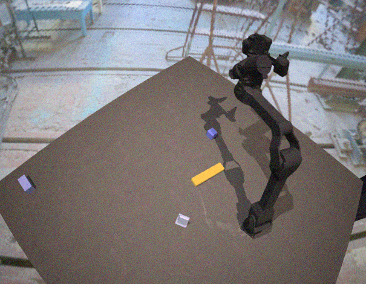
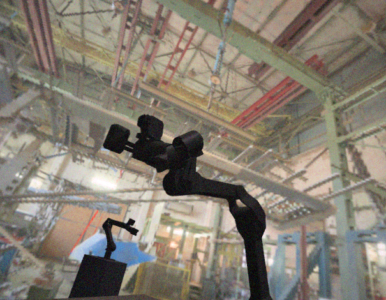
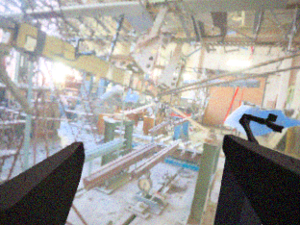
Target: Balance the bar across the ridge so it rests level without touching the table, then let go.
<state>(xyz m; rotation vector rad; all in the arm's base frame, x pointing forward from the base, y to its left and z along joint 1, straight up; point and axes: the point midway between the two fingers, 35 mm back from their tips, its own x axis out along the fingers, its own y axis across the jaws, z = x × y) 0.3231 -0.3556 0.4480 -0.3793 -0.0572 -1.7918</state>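
Now: gripper tip 5 cm past the yellow bar, 33 cm to the right of it and 45 cm above it.
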